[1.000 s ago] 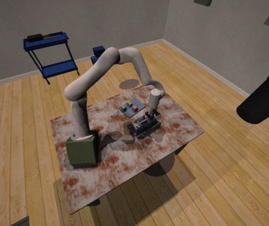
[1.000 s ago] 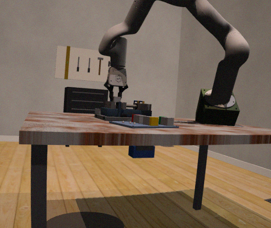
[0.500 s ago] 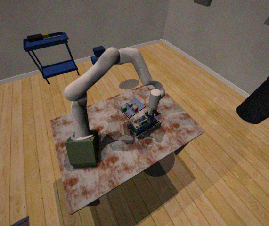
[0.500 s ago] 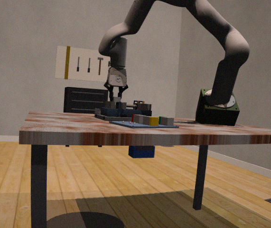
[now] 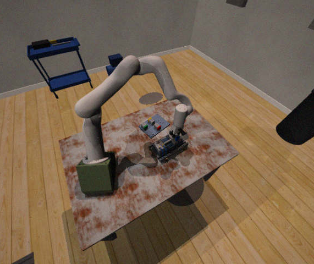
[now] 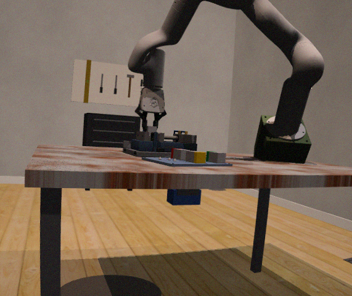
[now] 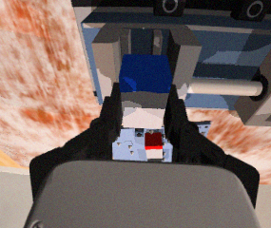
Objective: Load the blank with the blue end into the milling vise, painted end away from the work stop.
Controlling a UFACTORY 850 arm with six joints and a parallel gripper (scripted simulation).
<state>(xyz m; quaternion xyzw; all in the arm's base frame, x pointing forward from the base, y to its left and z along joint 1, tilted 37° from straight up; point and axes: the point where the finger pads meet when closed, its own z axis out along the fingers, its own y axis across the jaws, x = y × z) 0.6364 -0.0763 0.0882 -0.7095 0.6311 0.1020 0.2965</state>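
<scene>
My hand is 80 mm past the pale rod, 50 mm above it and 10 mm to the left of it. Also, from my hand: blue-ended blank 20 mm below; then milling vise 80 mm below, 70 mm behind, 10 mm to the right; then red-ended blank 210 mm to the left, 100 mm below, 80 mm behind.
</scene>
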